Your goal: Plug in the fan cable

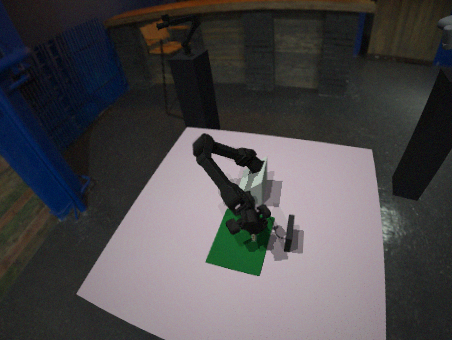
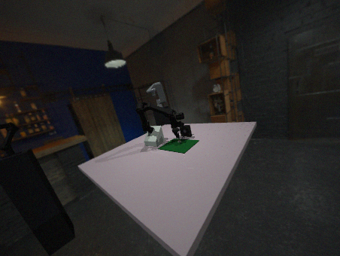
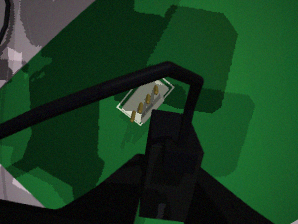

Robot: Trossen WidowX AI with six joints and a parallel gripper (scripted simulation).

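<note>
Now: gripper tip 2 cm to the right of the white four-pin fan header and 7 cm above it. Round my gripper tip: green board (3 cm ahead, 3 cm to the right, 8 cm below); then fan plug (1 cm to the left, 1 cm above); then black fan (4 cm behind, 16 cm to the left, 1 cm below).
</note>
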